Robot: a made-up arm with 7 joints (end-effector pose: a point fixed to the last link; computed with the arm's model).
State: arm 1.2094 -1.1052 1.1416 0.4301 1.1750 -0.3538 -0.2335
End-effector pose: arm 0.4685 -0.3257 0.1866 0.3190 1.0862 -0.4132
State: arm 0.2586 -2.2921 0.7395 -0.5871 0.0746 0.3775 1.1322
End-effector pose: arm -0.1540 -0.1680 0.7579 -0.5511 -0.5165 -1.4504
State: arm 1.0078 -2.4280 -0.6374 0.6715 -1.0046 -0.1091 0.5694
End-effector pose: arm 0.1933 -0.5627 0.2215 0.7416 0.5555 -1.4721
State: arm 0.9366 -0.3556 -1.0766 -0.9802 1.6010 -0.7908 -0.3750
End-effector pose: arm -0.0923 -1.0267 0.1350 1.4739 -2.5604 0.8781
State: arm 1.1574 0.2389 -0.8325 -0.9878 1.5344 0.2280 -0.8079
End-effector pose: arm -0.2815 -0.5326 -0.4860 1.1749 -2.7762 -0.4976
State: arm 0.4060 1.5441 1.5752 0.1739 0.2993 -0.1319 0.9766
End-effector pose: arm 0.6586 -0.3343 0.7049 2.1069 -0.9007 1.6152
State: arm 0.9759 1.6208 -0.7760 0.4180 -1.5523 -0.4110 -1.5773
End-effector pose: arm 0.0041 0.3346 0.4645 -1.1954 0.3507 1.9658
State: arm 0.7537 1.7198 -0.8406 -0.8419 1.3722 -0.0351 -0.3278
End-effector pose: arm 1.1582 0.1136 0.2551 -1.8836 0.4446 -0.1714
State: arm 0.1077 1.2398 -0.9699 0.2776 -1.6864 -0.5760 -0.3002
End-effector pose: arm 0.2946 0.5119 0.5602 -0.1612 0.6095 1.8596
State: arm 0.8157 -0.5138 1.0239 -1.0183 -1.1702 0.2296 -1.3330
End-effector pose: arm -0.0103 -0.6986 -0.2647 1.6208 0.4333 -0.1763
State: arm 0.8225 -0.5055 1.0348 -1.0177 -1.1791 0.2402 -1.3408
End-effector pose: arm -0.0073 -0.6934 -0.2680 1.6265 0.4272 -0.1673
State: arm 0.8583 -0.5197 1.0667 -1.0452 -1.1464 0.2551 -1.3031
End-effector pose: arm -0.0334 -0.6611 -0.3038 1.6784 0.4212 -0.2160
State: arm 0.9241 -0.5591 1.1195 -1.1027 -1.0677 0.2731 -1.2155
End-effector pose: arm -0.0876 -0.5909 -0.3680 1.7760 0.4172 -0.3241
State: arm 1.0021 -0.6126 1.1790 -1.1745 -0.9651 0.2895 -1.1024
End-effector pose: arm -0.1502 -0.4898 -0.4339 1.8897 0.4162 -0.4577
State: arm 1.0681 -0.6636 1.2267 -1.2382 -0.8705 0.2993 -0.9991
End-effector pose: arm -0.2001 -0.3895 -0.4784 1.9839 0.4178 -0.5754
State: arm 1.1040 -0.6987 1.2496 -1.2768 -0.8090 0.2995 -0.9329
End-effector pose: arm -0.2295 -0.3267 -0.4983 2.0358 0.4220 -0.6500
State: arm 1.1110 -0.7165 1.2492 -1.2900 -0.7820 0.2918 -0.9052
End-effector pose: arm -0.2438 -0.3080 -0.5029 2.0483 0.4292 -0.6827
